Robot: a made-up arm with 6 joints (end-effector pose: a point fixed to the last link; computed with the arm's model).
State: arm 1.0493 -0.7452 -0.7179 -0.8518 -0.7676 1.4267
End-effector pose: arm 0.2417 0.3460 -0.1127 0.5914 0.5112 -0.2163
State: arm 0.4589 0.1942 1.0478 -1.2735 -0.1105 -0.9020
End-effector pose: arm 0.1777 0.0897 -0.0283 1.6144 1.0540 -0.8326
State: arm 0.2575 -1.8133 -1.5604 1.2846 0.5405 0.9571
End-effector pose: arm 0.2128 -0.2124 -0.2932 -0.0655 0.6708 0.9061
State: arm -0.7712 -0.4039 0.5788 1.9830 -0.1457 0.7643
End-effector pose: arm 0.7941 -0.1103 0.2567 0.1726 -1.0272 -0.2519
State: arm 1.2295 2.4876 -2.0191 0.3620 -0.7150 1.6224
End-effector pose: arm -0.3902 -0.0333 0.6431 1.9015 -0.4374 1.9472
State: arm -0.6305 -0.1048 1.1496 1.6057 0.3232 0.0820
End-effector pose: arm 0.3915 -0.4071 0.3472 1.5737 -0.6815 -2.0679
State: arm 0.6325 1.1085 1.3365 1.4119 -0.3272 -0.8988
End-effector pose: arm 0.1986 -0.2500 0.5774 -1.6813 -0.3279 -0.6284
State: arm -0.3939 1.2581 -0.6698 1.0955 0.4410 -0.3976
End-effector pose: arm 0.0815 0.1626 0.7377 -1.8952 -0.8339 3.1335
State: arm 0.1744 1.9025 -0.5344 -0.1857 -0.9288 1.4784
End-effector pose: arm 0.4617 0.4600 0.1202 -1.2562 -0.3345 1.7295
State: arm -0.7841 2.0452 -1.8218 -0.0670 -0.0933 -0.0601
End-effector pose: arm 0.2760 0.0700 0.6411 -1.7754 -0.7210 1.9269
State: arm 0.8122 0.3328 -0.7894 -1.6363 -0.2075 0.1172
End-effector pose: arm 0.1122 -0.2259 -0.0077 0.5698 -0.1250 -1.4166
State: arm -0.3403 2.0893 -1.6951 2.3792 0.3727 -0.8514
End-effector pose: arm -0.3576 -0.0235 0.0676 0.0722 0.1325 -2.6479
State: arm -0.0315 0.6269 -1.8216 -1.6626 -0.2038 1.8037
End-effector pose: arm -0.4759 -0.2389 -0.0360 -1.2249 0.2213 -1.7180
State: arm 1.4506 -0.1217 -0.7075 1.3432 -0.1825 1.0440
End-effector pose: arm 0.3228 0.2361 0.8195 -2.3387 -0.4977 1.9742
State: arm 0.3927 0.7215 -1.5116 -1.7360 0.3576 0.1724
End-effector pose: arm -0.2412 -0.3420 0.2156 -0.2132 -0.7000 -1.6200
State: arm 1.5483 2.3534 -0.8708 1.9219 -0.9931 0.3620
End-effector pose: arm 0.5934 0.1341 0.2895 2.3672 0.5574 -0.4325
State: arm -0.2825 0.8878 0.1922 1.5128 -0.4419 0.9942
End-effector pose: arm 0.2148 0.5093 0.6844 -1.8389 -1.0122 2.8394
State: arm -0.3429 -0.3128 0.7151 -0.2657 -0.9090 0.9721
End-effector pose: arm 0.6654 0.3390 0.2130 1.5734 0.5960 -0.5533
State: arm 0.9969 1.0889 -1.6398 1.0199 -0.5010 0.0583
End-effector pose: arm 0.2096 0.3532 0.4659 -1.8569 0.1278 1.8742
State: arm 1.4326 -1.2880 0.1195 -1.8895 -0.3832 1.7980
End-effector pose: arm -0.2840 0.4876 0.7940 2.1723 0.1395 1.4627
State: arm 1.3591 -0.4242 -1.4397 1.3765 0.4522 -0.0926
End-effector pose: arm 0.1513 0.2101 0.7613 -1.9765 -0.3867 2.0791
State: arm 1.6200 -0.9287 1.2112 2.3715 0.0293 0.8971
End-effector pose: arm -0.2451 -0.5462 0.5100 2.0308 0.2751 -3.0447
